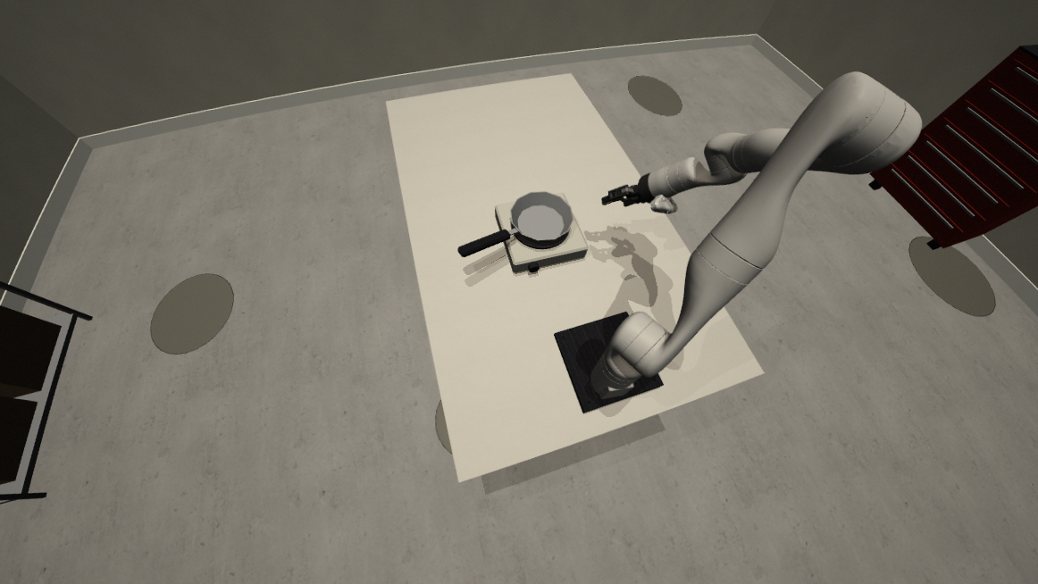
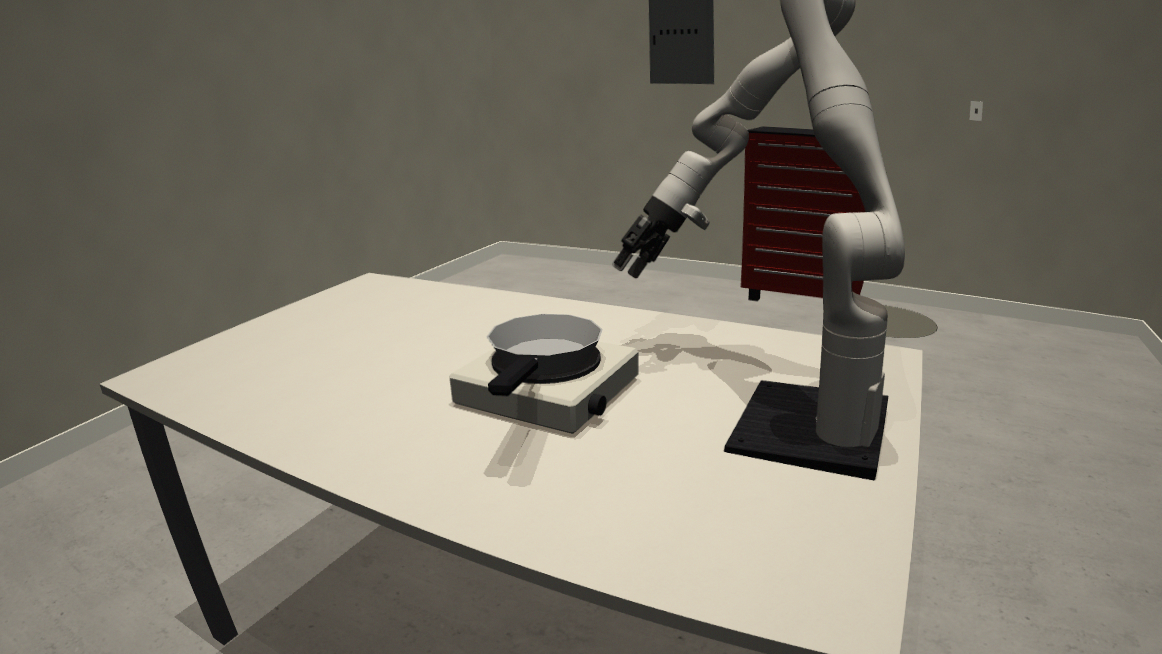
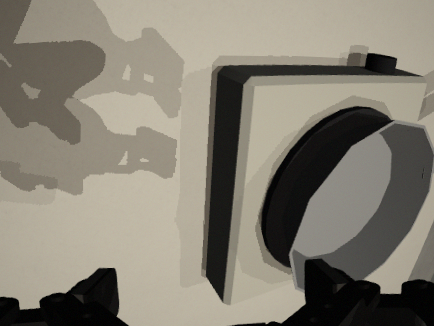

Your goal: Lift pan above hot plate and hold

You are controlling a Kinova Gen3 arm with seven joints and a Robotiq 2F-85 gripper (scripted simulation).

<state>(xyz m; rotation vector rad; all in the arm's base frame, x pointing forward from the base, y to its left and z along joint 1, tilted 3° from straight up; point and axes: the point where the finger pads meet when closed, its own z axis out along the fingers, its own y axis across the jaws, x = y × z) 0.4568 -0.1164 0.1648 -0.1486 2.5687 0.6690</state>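
Now: hand 26 cm to the right of the pan and 8 cm above it. From my hand the other things lie so: hot plate (1 cm ahead, 20 cm to the left, 14 cm below).
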